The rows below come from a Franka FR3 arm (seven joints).
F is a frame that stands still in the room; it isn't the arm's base.
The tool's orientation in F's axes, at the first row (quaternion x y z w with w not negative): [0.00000 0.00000 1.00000 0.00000]
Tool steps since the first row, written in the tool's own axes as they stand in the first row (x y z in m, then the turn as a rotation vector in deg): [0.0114 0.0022 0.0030 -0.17 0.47 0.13]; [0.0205 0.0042 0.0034 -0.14 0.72 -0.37]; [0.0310 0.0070 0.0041 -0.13 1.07 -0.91]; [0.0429 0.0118 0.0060 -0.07 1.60 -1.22]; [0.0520 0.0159 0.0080 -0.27 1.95 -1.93]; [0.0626 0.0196 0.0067 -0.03 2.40 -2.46]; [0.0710 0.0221 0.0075 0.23 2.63 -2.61]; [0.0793 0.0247 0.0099 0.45 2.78 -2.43]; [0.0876 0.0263 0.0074 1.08 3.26 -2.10]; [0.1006 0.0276 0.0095 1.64 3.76 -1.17]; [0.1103 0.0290 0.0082 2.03 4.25 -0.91]
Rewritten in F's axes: [-0.0114 -0.0022 0.0030 0.17 -0.47 0.13]; [-0.0205 -0.0042 0.0034 0.14 -0.72 -0.37]; [-0.0310 -0.0070 0.0041 0.13 -1.07 -0.91]; [-0.0429 -0.0118 0.0060 0.07 -1.60 -1.22]; [-0.0520 -0.0159 0.0080 0.27 -1.95 -1.93]; [-0.0626 -0.0196 0.0067 0.03 -2.40 -2.46]; [-0.0710 -0.0221 0.0075 -0.23 -2.63 -2.61]; [-0.0793 -0.0247 0.0099 -0.45 -2.78 -2.43]; [-0.0876 -0.0263 0.0074 -1.08 -3.26 -2.10]; [-0.1006 -0.0276 0.0095 -1.64 -3.76 -1.17]; [-0.1103 -0.0290 0.0082 -2.03 -4.25 -0.91]
